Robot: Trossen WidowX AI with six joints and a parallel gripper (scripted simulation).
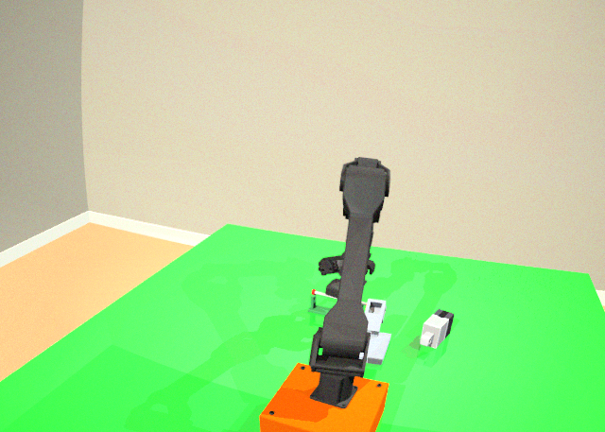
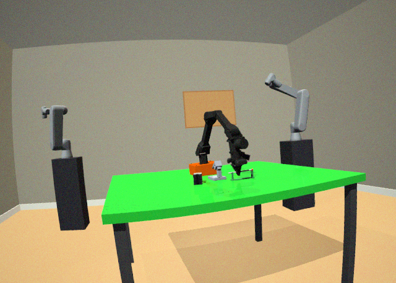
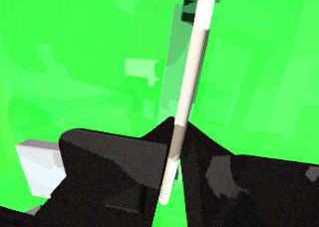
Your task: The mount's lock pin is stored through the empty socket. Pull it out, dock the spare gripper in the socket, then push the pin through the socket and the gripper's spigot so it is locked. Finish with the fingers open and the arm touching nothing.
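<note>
Right now the pin cradle is 2 cm to the left of my gripper tip. The rest, counted from my gripper tip: socket 10 cm behind, 10 cm to the right, 3 cm above; then spare gripper 4 cm behind, 23 cm to the right, 1 cm above.
</note>
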